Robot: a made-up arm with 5 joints.
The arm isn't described. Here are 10 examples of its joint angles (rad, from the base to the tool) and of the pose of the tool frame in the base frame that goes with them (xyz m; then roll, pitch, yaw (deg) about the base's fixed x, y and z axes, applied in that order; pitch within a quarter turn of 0, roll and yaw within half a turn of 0).
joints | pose
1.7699 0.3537 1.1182 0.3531 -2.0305 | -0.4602 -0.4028 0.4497 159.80 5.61 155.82
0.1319 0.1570 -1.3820 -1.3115 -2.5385 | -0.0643 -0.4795 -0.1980 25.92 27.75 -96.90
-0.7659 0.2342 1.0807 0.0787 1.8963 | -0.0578 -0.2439 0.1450 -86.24 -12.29 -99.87
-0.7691 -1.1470 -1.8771 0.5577 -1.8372 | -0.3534 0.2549 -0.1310 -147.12 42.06 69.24
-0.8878 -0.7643 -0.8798 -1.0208 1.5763 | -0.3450 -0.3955 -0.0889 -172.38 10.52 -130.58
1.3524 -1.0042 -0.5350 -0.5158 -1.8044 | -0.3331 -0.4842 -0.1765 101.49 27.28 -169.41
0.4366 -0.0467 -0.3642 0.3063 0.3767 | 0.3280 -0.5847 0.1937 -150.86 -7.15 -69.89
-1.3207 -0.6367 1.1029 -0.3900 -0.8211 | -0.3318 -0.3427 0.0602 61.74 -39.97 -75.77
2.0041 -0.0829 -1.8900 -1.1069 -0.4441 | -0.2309 -0.7013 0.6489 -153.42 -17.90 -120.60
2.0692 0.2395 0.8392 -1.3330 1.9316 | -0.0359 -0.3375 0.2510 166.21 72.48 -72.65
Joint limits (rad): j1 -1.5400..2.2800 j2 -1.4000..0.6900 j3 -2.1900..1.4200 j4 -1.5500..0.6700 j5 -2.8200..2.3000
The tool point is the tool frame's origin. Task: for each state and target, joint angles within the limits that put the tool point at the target. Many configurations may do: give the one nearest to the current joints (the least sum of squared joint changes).
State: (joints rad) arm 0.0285 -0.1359 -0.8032 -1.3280 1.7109
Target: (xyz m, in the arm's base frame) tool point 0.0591 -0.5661 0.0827
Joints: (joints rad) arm 0.0560 0.3054 -0.8883 -1.1664 1.6069
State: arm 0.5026 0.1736 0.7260 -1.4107 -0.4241
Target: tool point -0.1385 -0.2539 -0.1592
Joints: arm 0.1293 0.3180 1.0374 -1.5500 -0.9941
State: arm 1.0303 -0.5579 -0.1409 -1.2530 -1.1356
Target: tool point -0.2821 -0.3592 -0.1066
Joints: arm 1.1362 -0.5346 0.0942 -1.5333 -1.1840
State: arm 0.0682 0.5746 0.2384 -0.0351 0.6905
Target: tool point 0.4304 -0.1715 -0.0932
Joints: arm -0.4555 0.3369 -0.1899 0.1545 0.2681
